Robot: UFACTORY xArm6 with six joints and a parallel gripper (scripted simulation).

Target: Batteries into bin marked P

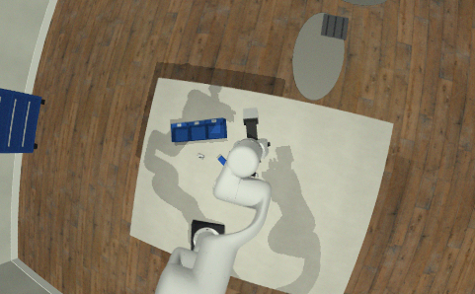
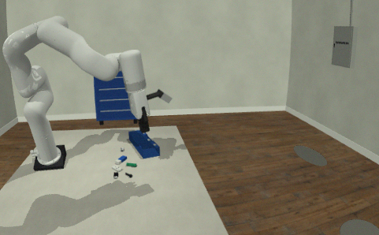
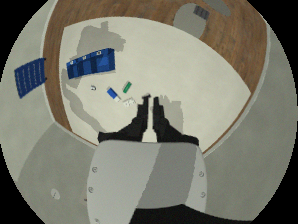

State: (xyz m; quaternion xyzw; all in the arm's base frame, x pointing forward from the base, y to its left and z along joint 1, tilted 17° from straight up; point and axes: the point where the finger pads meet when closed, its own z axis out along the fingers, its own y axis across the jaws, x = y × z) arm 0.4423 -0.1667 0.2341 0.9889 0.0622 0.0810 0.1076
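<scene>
Right now the blue bin is 290 mm to the left of my hand, 200 mm below it and 50 mm ahead of it. Round my hand: green battery 210 mm below, 100 mm to the left, 50 mm behind; white piece 210 mm below, 110 mm behind, 90 mm to the left; black screw-like piece 210 mm below, 70 mm behind, 20 mm to the left.
</scene>
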